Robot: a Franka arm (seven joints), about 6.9 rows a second.
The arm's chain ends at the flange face. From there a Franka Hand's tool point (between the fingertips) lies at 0.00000 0.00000 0.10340 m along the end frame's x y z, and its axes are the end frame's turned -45 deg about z.
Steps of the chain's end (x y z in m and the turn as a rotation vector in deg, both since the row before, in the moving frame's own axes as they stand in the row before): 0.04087 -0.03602 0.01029 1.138 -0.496 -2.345; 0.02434 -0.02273 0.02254 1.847 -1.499 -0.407; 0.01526 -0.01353 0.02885 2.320 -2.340 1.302; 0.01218 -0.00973 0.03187 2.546 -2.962 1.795; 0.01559 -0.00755 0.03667 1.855 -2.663 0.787; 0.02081 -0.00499 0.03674 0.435 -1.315 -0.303; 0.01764 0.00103 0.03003 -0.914 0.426 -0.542; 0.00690 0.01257 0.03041 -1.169 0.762 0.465; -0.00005 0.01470 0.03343 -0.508 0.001 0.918; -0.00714 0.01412 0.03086 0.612 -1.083 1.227; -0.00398 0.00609 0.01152 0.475 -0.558 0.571
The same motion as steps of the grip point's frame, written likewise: 0.05515 0.00133 0.01027 1.155 0.454 -2.345; 0.03371 -0.00313 0.02245 2.366 0.246 -0.407; 0.02040 -0.00472 0.02868 3.295 -0.014 1.302; 0.01507 -0.00530 0.03163 3.895 -0.294 1.795; 0.01537 -0.00008 0.03650 3.195 -0.571 0.787; 0.01711 0.00896 0.03671 1.237 -0.622 -0.303; 0.01113 0.01491 0.03001 -0.948 -0.345 -0.542; -0.00454 0.01623 0.03038 -1.365 -0.288 0.465; -0.01108 0.01100 0.03343 -0.360 -0.359 0.918; -0.01561 0.00277 0.03084 1.199 -0.333 1.227; -0.00722 0.00017 0.01151 0.730 -0.059 0.571
